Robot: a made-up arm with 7 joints.
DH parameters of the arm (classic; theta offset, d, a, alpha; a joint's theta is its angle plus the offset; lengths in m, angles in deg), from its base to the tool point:
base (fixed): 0 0.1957 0 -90
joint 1: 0 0.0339 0.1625 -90
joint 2: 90 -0.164 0.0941 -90
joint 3: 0 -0.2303 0.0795 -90
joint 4: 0 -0.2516 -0.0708 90
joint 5: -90 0.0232 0.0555 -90
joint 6: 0 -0.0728 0.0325 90
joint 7: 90 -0.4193 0.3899 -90
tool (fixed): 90 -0.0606 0 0
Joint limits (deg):
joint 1: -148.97..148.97
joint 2: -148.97..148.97
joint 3: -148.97..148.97
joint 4: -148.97..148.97
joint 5: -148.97..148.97
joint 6: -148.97..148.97
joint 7: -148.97..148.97
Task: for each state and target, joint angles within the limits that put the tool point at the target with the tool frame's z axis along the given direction. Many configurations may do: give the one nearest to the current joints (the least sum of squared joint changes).
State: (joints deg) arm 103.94 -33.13 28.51 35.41 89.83 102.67 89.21
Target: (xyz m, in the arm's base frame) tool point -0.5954 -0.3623 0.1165 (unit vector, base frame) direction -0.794 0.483 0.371
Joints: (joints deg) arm 139.69 -68.64 20.25 45.14 115.91 96.52 120.01
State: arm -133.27 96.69 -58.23 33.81 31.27 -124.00 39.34
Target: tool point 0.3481 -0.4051 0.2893 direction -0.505 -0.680 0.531
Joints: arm -107.34 55.62 -50.09 43.27 70.15 -109.88 -12.21
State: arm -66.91 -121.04 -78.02 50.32 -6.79 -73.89 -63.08
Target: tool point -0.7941 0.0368 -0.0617 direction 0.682 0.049 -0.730
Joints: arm -68.06 -104.89 -113.15 3.13 -6.17 -45.72 -81.83
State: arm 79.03 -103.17 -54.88 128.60 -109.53 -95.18 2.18
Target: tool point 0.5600 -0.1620 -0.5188 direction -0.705 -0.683 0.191
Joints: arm 55.93 -71.76 -9.12 132.32 -137.37 -83.93 -43.20
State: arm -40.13 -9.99 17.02 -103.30 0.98 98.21 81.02
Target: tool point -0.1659 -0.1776 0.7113 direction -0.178 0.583 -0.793
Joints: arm -63.10 -37.50 31.15 -54.01 -4.79 72.13 19.96
